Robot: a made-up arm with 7 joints.
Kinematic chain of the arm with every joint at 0, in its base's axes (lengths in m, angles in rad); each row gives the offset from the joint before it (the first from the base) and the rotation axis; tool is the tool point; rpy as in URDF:
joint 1: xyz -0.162 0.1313 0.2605 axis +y
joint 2: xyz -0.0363 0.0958 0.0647 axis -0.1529 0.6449 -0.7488
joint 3: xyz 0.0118 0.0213 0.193 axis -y
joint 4: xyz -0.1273 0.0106 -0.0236 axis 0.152 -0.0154 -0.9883
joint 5: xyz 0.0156 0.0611 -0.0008 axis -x
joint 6: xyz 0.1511 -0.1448 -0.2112 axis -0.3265 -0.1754 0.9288
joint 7: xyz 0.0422 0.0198 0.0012 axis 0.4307 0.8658 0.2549
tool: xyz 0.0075 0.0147 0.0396 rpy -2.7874 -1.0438 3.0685
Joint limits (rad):
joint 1: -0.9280..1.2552
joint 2: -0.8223..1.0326
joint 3: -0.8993..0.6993
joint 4: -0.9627..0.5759
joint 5: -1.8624..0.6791
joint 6: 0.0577..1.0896
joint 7: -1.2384..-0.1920
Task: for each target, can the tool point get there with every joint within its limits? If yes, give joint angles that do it. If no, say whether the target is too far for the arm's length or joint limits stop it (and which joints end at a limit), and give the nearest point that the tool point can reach.
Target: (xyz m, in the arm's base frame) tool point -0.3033 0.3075 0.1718
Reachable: yes | joints -0.6897 -0.5937 -0.6257 0.1701 -0.6882 0.9978 -0.5678
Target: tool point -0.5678 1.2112 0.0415
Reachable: no: too far | nearest point -0.4632 0.6014 0.2421 | short by 0.650 m
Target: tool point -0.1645 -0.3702 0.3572
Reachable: no: joint limits stop it (at a limit: joint 2, joint 3, joint 4, joint 5, joint 6, joint 7) | nearest point -0.1670 -0.0274 0.4549 | short by 0.356 m
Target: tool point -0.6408 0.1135 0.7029
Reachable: no: joint limits stop it (at a limit: joint 2, joint 3, joint 4, joint 6, joint 7) | nearest point -0.5800 0.2382 0.6467 | short by 0.150 m
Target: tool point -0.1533 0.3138 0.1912
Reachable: yes | joints 0.9799 0.7222 0.1594 -0.1948 -0.5208 0.4549 -1.1598
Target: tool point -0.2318 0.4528 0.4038
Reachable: yes | joints 0.6750 -0.0632 -0.3823 -0.3907 -0.9292 0.5818 -0.6042
